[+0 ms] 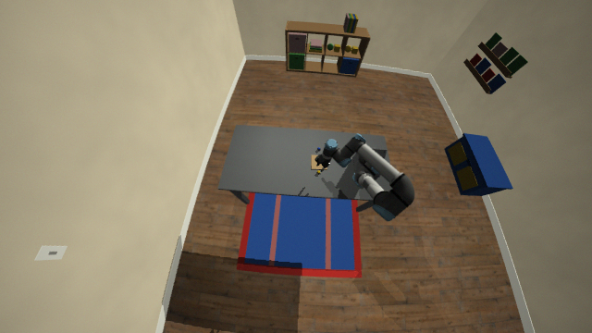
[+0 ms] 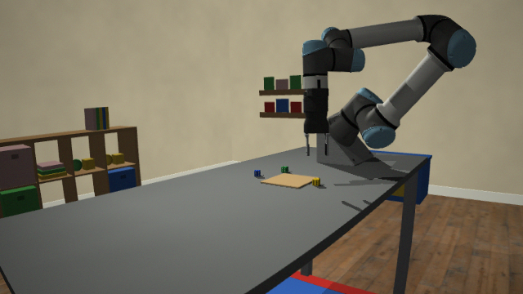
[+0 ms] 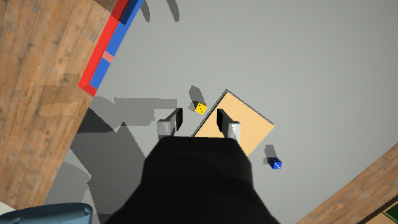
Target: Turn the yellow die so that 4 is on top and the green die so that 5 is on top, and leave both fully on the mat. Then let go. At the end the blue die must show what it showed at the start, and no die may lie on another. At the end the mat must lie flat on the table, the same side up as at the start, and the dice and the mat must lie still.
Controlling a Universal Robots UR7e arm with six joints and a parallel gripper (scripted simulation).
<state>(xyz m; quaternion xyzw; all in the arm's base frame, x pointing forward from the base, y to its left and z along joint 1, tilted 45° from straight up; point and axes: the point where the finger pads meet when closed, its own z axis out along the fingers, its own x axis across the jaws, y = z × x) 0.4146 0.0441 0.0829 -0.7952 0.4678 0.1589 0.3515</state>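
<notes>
The yellow die is 100 mm below my hand. From my hand the other things lie so: tan mat: 20 mm behind, 100 mm to the right, 110 mm below; blue die: 20 mm behind, 240 mm to the right, 100 mm below; green die: 120 mm behind, 180 mm to the right, 100 mm below.
</notes>
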